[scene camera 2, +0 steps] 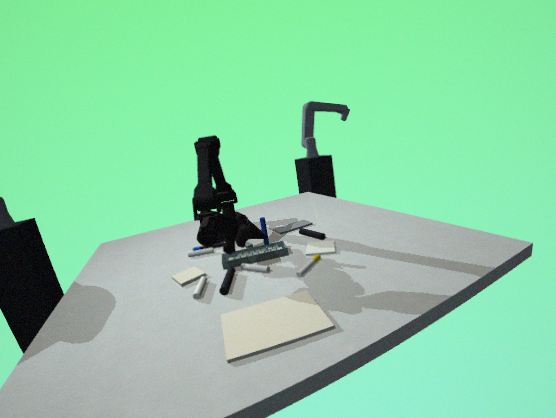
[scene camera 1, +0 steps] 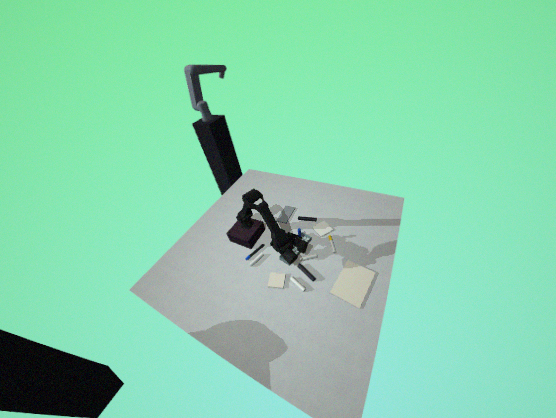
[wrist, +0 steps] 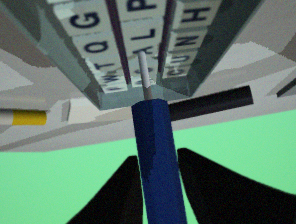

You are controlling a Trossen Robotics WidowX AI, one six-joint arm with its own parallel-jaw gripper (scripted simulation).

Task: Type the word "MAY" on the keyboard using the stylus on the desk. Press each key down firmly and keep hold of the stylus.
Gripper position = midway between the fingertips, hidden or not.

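There is my gripper (scene camera 2: 265, 236), (wrist: 158, 160), which I can see in scene camera 2 and in the wrist view as well. I also see a black cylinder (wrist: 233, 98).
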